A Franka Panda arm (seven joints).
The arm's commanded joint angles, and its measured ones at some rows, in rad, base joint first. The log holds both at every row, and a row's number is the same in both.
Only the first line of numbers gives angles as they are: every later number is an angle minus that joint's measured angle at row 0.
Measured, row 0: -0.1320 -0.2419 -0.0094 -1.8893 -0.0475 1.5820 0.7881
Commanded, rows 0 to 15: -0.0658 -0.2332 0.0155 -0.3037 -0.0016 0.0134 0.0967; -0.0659 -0.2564 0.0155 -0.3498 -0.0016 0.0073 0.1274; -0.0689 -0.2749 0.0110 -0.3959 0.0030 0.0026 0.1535; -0.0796 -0.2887 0.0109 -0.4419 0.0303 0.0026 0.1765; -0.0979 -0.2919 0.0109 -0.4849 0.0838 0.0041 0.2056; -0.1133 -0.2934 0.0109 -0.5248 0.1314 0.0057 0.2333; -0.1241 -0.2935 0.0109 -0.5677 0.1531 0.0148 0.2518; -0.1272 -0.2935 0.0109 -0.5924 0.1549 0.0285 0.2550; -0.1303 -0.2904 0.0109 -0.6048 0.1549 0.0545 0.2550; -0.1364 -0.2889 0.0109 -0.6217 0.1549 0.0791 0.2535; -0.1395 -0.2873 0.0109 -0.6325 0.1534 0.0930 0.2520; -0.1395 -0.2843 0.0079 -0.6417 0.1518 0.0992 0.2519; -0.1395 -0.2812 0.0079 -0.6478 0.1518 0.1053 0.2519; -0.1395 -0.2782 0.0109 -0.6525 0.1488 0.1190 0.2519; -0.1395 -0.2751 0.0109 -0.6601 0.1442 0.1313 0.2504; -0.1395 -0.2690 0.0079 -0.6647 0.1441 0.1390 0.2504
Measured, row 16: -0.1314 -0.2755 0.0006 -0.6441 0.1360 0.1028 0.2326
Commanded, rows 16 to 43: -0.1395 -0.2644 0.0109 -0.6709 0.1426 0.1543 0.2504; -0.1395 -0.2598 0.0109 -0.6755 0.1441 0.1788 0.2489; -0.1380 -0.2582 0.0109 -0.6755 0.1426 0.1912 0.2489; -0.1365 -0.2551 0.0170 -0.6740 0.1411 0.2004 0.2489; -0.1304 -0.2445 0.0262 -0.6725 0.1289 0.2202 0.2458; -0.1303 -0.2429 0.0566 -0.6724 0.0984 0.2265 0.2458; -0.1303 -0.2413 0.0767 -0.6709 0.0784 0.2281 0.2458; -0.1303 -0.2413 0.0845 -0.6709 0.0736 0.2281 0.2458; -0.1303 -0.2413 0.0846 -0.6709 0.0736 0.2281 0.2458; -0.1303 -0.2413 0.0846 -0.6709 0.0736 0.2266 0.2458; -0.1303 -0.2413 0.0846 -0.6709 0.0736 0.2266 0.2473; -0.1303 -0.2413 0.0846 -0.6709 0.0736 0.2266 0.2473; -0.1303 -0.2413 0.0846 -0.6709 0.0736 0.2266 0.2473; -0.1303 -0.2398 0.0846 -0.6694 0.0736 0.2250 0.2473; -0.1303 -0.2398 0.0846 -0.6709 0.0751 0.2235 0.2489; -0.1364 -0.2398 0.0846 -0.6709 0.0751 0.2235 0.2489; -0.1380 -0.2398 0.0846 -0.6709 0.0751 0.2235 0.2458; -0.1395 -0.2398 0.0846 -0.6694 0.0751 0.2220 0.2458; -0.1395 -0.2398 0.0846 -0.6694 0.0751 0.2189 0.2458; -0.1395 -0.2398 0.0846 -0.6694 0.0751 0.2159 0.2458; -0.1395 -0.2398 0.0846 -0.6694 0.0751 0.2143 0.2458; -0.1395 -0.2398 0.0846 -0.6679 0.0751 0.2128 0.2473; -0.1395 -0.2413 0.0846 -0.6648 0.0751 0.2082 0.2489; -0.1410 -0.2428 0.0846 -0.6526 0.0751 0.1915 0.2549; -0.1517 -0.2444 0.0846 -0.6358 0.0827 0.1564 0.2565; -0.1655 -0.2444 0.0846 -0.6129 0.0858 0.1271 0.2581; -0.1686 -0.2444 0.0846 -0.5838 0.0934 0.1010 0.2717; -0.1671 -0.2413 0.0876 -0.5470 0.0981 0.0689 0.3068
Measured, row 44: -0.1472 -0.2546 0.0753 -0.6423 0.0832 0.1533 0.2479
